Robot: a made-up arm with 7 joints. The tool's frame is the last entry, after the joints. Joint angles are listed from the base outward. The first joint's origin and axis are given. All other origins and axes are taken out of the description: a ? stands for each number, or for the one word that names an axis. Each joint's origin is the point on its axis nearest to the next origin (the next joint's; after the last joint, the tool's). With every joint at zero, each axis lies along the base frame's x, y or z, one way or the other. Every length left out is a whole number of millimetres.
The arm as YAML. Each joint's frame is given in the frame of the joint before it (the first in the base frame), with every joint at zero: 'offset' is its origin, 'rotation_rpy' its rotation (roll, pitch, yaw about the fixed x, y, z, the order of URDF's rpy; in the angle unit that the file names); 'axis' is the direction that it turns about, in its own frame. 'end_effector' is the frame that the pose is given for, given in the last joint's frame.
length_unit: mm
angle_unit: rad
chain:
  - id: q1
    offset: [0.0, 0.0, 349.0]
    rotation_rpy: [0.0, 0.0, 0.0]
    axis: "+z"
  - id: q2
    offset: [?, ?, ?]
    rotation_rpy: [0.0, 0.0, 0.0]
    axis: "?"
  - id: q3
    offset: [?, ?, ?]
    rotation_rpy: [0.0, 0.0, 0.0]
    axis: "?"
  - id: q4
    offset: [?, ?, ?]
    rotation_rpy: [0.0, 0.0, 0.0]
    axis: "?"
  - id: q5
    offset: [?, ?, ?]
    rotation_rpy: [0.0, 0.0, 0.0]
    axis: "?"
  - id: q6
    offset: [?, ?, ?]
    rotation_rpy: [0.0, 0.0, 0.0]
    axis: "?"
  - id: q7
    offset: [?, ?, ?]
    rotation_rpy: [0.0, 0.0, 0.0]
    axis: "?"
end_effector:
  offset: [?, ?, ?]
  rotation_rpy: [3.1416, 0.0, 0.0]
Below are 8 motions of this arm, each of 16 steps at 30 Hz.
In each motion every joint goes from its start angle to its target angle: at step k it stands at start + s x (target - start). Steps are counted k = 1, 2, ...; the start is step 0. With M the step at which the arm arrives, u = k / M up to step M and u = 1 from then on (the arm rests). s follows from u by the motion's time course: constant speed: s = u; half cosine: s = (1 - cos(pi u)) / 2; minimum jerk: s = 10 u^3 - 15 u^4 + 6 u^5.
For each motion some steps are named. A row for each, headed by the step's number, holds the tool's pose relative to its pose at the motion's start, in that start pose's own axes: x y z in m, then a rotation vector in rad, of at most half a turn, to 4 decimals.
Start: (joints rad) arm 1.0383 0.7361 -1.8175 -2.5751 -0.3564 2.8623 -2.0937
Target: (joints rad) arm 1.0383 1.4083 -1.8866 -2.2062 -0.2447 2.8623 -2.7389
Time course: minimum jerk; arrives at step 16
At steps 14, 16:
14: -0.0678 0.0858 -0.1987 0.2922 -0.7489 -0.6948
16: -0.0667 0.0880 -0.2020 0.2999 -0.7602 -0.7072

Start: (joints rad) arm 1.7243 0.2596 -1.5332 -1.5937 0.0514 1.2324 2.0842
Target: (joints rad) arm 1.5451 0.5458 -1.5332 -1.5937 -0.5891 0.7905 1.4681
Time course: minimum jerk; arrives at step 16
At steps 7, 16:
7: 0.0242 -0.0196 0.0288 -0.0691 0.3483 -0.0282
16: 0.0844 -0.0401 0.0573 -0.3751 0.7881 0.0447

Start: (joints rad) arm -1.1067 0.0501 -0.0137 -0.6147 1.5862 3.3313 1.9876
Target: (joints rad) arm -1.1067 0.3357 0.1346 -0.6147 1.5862 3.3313 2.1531
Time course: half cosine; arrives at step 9
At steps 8, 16:
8: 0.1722 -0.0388 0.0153 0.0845 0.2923 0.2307
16: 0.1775 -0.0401 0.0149 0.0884 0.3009 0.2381

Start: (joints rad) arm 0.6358 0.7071 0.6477 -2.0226 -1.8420 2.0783 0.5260
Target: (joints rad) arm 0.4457 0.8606 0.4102 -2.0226 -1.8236 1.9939 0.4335
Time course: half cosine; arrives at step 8
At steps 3, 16:
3: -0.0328 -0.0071 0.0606 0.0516 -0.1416 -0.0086
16: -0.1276 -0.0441 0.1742 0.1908 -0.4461 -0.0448

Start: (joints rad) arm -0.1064 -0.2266 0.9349 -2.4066 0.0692 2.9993 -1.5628
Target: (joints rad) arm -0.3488 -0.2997 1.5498 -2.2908 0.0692 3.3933 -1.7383
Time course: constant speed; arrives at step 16
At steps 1, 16:
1: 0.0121 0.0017 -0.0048 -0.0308 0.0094 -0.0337
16: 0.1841 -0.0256 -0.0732 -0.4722 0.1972 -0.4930

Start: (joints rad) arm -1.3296 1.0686 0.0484 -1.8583 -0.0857 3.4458 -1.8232
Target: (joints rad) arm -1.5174 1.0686 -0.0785 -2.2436 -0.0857 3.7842 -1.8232
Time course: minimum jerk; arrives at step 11
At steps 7, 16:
7: -0.0504 -0.1379 -0.0303 0.0750 -0.1241 0.1329
16: -0.0584 -0.1831 -0.0499 0.1022 -0.1660 0.1814

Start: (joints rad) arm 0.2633 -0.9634 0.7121 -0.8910 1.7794 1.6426 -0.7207
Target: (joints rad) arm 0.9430 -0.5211 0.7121 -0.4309 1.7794 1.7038 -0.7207
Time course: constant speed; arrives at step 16
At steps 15, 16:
15: 0.0421 -0.1368 -0.2581 0.4927 0.6217 -0.3461
16: 0.0370 -0.1378 -0.2760 0.5235 0.6651 -0.3626

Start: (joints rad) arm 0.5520 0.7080 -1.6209 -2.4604 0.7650 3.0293 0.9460
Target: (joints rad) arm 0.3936 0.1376 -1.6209 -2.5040 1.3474 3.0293 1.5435
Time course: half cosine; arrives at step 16
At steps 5, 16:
5: 0.0253 0.0295 0.0197 -0.0440 -0.0895 0.3581
16: 0.0546 0.1559 0.0791 -0.3379 -0.3117 1.6114

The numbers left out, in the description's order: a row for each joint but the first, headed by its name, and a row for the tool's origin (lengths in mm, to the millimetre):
q2: xyz 0.0 0.0 0.0, axis +y
q3: xyz 0.0 0.0 194.0, axis +z
q4: xyz 69.0 0.0 0.0, axis -y
q5: xyz -83.0 0.0 385.0, axis +z
q6: xyz 0.0 0.0 0.0, axis -y
q7: xyz 125.0 0.0 0.0, axis -z
tool: xyz 0.0 0.0 0.0

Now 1 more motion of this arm.
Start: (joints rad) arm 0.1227 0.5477 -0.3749 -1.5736 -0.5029 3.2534 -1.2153
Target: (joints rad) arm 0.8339 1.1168 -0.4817 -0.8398 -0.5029 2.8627 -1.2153
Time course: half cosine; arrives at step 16
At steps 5, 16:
5: 0.0985 0.0248 0.0042 -0.0121 0.0804 -0.1182
16: 0.4691 0.0192 -0.1474 -0.1691 0.3667 -0.5450

